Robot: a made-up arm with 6 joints. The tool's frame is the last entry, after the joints. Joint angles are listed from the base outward.
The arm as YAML. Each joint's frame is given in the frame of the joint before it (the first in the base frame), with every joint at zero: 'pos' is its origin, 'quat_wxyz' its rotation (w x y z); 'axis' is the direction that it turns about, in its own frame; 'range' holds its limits. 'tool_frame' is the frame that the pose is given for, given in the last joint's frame.
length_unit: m
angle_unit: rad
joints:
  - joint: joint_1
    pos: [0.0, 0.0, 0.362]
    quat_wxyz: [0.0, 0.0, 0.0, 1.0]
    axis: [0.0, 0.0, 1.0]
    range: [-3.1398, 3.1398]
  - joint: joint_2
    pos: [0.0, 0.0, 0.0]
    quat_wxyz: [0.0, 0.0, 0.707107, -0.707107]
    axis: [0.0, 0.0, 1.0]
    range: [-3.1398, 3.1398]
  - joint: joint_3
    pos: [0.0, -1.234, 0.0]
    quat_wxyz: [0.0, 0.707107, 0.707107, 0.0]
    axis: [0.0, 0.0, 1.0]
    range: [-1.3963, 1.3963]
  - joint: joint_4
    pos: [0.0, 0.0, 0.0]
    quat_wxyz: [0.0, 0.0, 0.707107, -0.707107]
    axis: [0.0, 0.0, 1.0]
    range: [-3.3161, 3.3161]
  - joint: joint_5
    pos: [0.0, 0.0, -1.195]
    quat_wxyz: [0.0, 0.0, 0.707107, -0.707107]
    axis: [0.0, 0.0, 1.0]
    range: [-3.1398, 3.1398]
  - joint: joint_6
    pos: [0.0, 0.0, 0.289]
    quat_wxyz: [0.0, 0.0, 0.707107, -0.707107]
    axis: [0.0, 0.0, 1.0]
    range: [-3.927, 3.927]
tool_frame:
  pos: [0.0, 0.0, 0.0]
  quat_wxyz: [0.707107, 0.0, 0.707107, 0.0]
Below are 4 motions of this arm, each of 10 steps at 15 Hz.
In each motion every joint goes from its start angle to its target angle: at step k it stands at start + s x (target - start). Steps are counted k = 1, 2, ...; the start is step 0. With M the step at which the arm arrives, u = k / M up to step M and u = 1 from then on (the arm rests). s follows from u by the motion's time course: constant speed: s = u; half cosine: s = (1 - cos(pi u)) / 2; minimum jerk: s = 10 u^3 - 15 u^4 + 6 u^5.
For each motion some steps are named. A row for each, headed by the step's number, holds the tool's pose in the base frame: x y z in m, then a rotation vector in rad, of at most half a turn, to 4 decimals.
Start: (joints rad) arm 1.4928 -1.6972 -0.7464 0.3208 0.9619 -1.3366
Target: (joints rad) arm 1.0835 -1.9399 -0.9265 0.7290 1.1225 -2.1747
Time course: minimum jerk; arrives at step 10
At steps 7, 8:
7: -0.0676 -0.7092 1.0659 1.2762 -0.6817 2.6640
8: -0.1072 -0.7065 1.0445 1.2035 -0.6144 2.6921

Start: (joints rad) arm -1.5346 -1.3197 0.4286 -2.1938 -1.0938 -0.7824
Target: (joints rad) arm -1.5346 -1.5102 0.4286 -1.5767 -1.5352 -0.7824
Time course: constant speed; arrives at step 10
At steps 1, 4, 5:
1: 0.1105 1.1991 1.8656 0.6866 -0.1023 0.7341
4: 0.0607 1.2579 1.8009 0.5771 -0.0638 0.5132
5: 0.0431 1.2787 1.7784 0.5447 -0.0532 0.4384

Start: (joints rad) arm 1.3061 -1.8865 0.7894 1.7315 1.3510 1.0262
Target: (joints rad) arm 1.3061 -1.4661 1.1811 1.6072 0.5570 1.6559
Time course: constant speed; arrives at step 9
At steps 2, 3, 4, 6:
2: -0.6644 -2.3046 0.3782 -0.3732 -1.1713 -2.7277
3: -0.6634 -2.3160 0.4381 -0.3592 -1.0425 -2.6954
4: -0.6617 -2.3248 0.4985 -0.3546 -0.9185 -2.6554
6: -0.6561 -2.3345 0.6203 -0.3716 -0.6865 -2.5558

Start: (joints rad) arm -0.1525 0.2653 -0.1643 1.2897 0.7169 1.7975
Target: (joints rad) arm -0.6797 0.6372 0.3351 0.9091 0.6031 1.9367
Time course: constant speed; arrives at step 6
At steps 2, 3, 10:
2: 1.5487 -0.6485 1.2982 -2.8436 -0.3988 0.1474
3: 1.5441 -0.8258 1.2854 -2.8432 -0.2260 0.0660
10: 1.3995 -1.3593 1.2160 -2.7866 0.2773 -0.1748

